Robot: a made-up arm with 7 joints.
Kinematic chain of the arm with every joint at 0, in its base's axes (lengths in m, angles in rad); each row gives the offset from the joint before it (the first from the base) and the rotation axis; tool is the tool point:
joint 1: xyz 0 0 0.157 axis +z
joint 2: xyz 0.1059 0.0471 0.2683 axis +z
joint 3: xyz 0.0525 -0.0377 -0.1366 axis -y
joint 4: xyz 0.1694 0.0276 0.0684 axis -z
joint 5: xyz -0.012 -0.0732 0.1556 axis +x
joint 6: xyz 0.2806 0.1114 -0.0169 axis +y
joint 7: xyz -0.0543 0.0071 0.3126 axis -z
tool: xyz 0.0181 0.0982 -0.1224
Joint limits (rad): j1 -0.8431..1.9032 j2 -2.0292..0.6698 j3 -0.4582..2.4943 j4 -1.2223..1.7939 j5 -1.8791..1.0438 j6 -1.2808..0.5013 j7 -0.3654..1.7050
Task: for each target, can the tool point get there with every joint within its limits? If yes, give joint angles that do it. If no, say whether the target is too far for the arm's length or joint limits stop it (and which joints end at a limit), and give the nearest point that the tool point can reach.
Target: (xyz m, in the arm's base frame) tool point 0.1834 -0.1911 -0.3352
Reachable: no: joint limits stop it (at a limit: joint 3, joint 4, joint 5, joint 6, joint 7) | nearest point 0.1834 -0.1911 -0.1238 | short by 0.211 m
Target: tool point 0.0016 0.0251 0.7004
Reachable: yes | joints 0.0400 -1.4083 1.1074 1.4099 -0.4588 -0.8187 0.2740
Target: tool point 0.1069 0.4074 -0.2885
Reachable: no: joint limits stop it (at a limit: joint 2, joint 3, joint 4, joint 5, joint 6, joint 7) | nearest point 0.0970 0.3696 -0.1238 | short by 0.169 m
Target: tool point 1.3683 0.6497 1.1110
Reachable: no: too far | nearest point 0.7087 0.3365 0.6650 | short by 0.856 m
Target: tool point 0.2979 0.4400 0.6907
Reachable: yes | joints 1.1651 0.3363 0.2482 1.4908 -0.3396 0.2628 -0.0097
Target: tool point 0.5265 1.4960 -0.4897
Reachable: no: too far | nearest point 0.2341 0.6651 0.0907 | short by 1.055 m
